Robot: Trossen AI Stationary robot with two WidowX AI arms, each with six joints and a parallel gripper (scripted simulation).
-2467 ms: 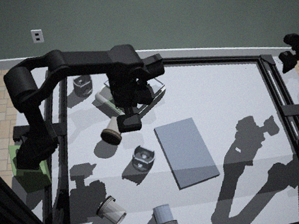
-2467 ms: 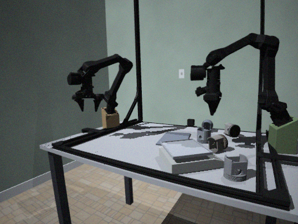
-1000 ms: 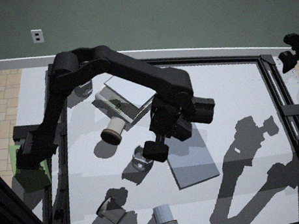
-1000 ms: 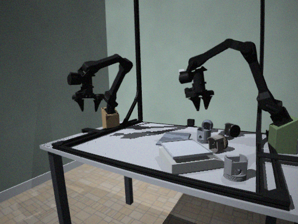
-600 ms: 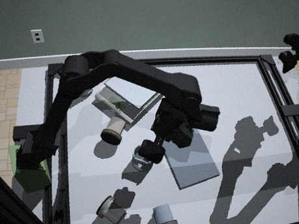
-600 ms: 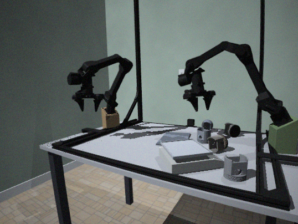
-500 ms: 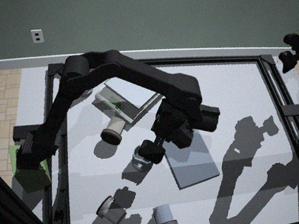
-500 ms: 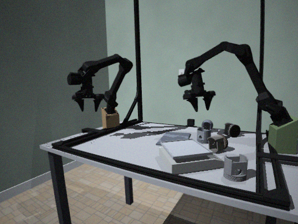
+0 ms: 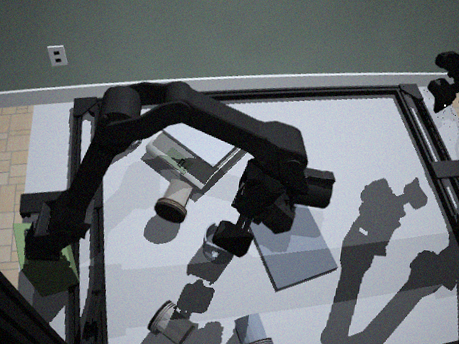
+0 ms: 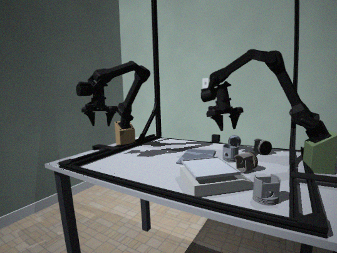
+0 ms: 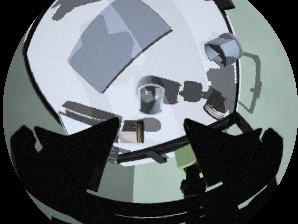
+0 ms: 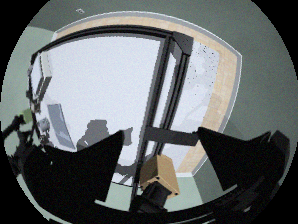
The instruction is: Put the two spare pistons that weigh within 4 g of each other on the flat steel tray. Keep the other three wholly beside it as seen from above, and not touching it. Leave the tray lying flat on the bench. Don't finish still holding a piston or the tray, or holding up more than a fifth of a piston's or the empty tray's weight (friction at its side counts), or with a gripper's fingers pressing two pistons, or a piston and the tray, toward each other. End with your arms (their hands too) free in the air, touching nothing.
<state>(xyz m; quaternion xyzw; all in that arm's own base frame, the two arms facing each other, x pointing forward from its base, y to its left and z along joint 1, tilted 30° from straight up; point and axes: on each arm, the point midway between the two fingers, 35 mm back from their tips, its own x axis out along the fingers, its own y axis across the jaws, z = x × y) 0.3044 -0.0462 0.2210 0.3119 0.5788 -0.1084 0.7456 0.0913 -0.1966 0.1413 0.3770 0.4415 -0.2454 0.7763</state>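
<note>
My left gripper is now 300 mm short of the white scale, 10 mm to the right of it and 120 mm above it. The rest, counted from my left hand: flat steel tray (30 mm ahead, 140 mm to the right, 170 mm below).
</note>
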